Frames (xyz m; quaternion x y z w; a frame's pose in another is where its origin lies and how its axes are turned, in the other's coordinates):
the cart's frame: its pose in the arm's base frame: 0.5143 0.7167 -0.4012 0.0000 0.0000 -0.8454 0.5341
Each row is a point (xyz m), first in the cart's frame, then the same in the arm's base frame.
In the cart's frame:
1: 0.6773 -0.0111 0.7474
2: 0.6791 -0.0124 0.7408
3: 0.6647 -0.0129 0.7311
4: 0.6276 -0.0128 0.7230
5: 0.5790 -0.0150 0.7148
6: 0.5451 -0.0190 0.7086
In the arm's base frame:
1: 0.2134 0.1098 0.3462
2: 0.2115 0.1087 0.3396
3: 0.2172 0.1220 0.3299
4: 0.2332 0.1554 0.3218
5: 0.2521 0.2003 0.3136
6: 0.2630 0.2326 0.3074

